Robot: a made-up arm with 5 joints.
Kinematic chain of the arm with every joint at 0, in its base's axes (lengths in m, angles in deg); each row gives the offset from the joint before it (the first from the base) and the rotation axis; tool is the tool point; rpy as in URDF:
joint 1: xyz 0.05 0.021 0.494 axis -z
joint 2: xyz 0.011 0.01 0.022 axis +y
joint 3: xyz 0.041 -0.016 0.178 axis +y
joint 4: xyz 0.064 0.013 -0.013 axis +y
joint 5: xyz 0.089 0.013 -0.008 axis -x
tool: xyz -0.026 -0.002 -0.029 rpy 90 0 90
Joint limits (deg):
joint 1: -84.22..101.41
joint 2: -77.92..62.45
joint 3: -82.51..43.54
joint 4: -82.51..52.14
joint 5: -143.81..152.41
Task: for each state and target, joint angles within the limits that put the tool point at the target. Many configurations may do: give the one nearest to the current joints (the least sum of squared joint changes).
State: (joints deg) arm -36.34 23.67 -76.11 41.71 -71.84
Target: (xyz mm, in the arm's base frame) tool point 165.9 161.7 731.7
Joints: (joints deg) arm -35.83 5.86 -68.86 52.14 -68.35
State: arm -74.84 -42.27 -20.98 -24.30 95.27
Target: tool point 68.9 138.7 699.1
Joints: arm -84.22 -18.73 16.69 -6.38 108.06
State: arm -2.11 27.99 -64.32 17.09 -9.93
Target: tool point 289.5 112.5 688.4
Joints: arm -15.56 26.11 -68.23 13.92 -11.63
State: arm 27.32 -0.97 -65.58 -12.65 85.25
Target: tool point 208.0 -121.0 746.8
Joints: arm 39.51 19.77 -62.09 -9.54 83.10
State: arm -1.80 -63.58 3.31 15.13 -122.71
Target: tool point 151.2 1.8 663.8
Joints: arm 36.67 -26.68 24.91 25.02 -124.49
